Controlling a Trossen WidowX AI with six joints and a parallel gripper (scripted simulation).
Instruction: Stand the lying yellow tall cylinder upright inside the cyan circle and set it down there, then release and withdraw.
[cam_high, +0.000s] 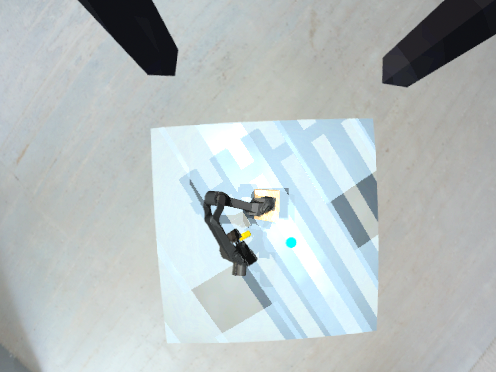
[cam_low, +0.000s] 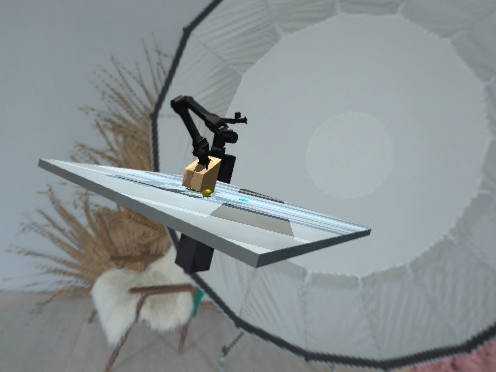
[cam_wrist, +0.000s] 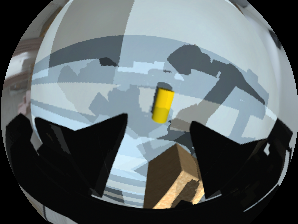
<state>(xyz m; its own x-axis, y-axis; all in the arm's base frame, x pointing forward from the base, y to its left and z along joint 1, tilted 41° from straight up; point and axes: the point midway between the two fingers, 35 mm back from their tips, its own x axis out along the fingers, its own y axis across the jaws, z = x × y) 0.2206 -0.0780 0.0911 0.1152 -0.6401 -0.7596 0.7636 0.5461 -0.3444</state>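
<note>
Right now the yellow tall cylinder is 12 cm below my gripper tip, 2 cm behind it and 1 cm to the left of it. The rest, counted from my gripper tip: cyan circle: 28 cm to the left, 13 cm below.
</note>
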